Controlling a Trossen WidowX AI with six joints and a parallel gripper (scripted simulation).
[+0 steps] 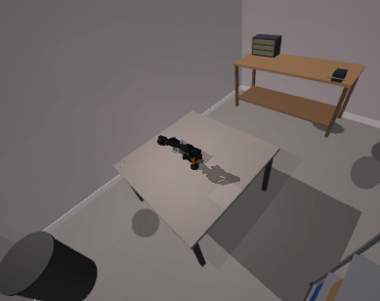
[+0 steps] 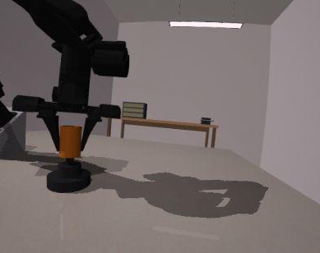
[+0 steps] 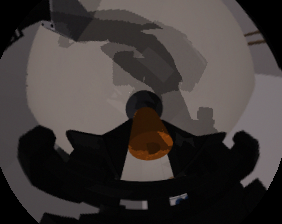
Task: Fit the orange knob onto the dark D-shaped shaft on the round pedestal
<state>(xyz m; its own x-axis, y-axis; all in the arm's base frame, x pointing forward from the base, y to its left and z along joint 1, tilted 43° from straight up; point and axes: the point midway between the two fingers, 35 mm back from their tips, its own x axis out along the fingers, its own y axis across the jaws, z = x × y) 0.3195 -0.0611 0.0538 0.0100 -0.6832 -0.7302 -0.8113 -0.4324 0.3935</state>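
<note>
My gripper tip is now 2 cm below the orange knob. The rest, counted from my gripper tip: dark shaft 4 cm below.
</note>
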